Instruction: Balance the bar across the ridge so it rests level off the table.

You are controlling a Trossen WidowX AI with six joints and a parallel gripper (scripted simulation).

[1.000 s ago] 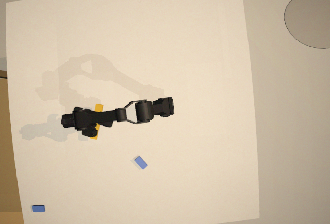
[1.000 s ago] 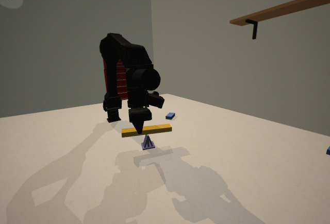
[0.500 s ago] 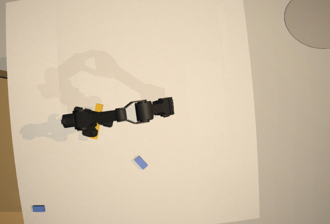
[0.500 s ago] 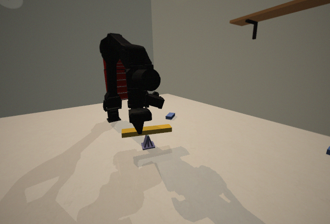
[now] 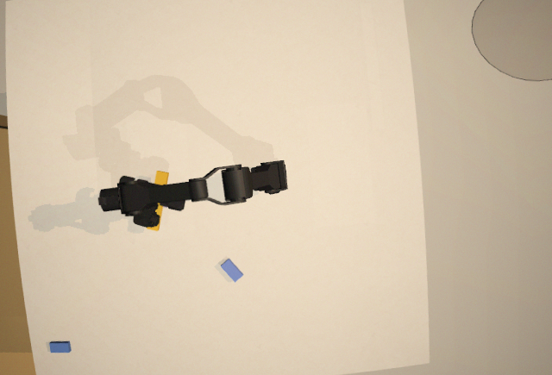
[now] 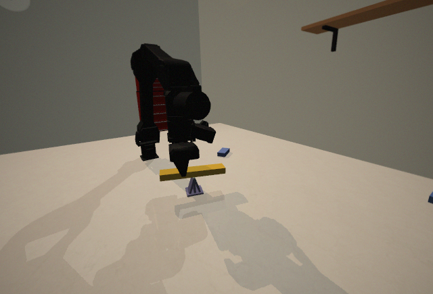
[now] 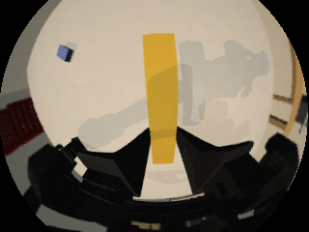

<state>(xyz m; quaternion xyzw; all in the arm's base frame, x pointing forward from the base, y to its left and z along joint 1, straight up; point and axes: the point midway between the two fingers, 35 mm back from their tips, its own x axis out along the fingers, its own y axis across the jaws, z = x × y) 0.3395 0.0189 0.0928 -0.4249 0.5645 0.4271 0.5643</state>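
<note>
Now: gripper tip 3 cm to the right of the yellow bar and 1 cm short of it. The rest, counted from my gripper tip: purple ridge 3 cm to the left, 3 cm below, 1 cm ahead.
</note>
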